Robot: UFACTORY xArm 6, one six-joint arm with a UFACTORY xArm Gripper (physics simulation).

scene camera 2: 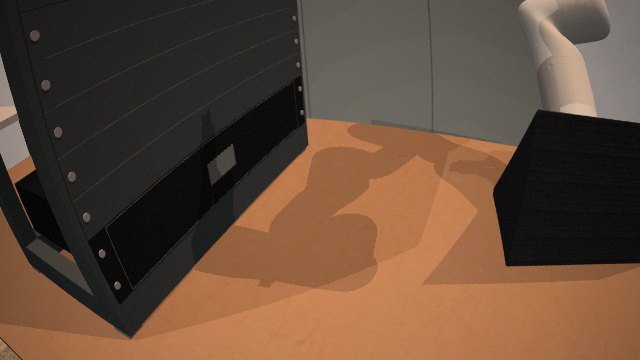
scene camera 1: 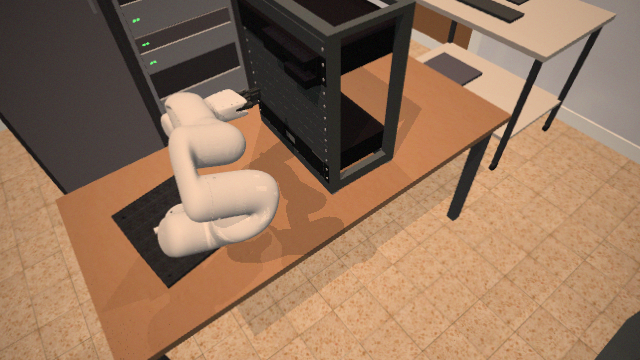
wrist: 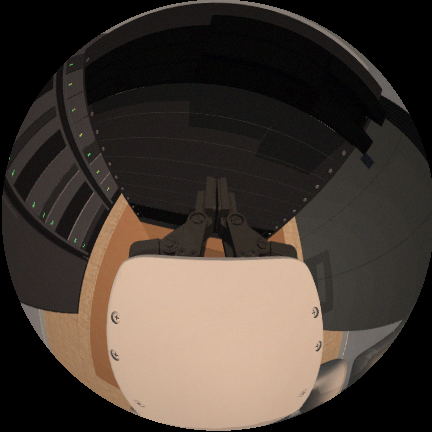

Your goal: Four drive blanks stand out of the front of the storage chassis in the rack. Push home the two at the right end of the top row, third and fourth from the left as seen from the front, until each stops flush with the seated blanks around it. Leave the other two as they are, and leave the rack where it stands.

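The rack stands upright on the table. High on its front, a dark upper group of drive blanks stands out toward the rack's right end as seen from the front. A shorter dark lower protrusion stands out below it. Seams between single blanks are too dark to tell. The blanks do not show in scene camera 2. My gripper is shut and empty, below the protruding blanks, in front of the rack's lower plain panels. Contact with the panels cannot be told.
The wooden table carries the rack and the arm's black base plate. A server cabinet stands beyond the rack's left side. A black slanted box is at the right in scene camera 2. A side table stands behind.
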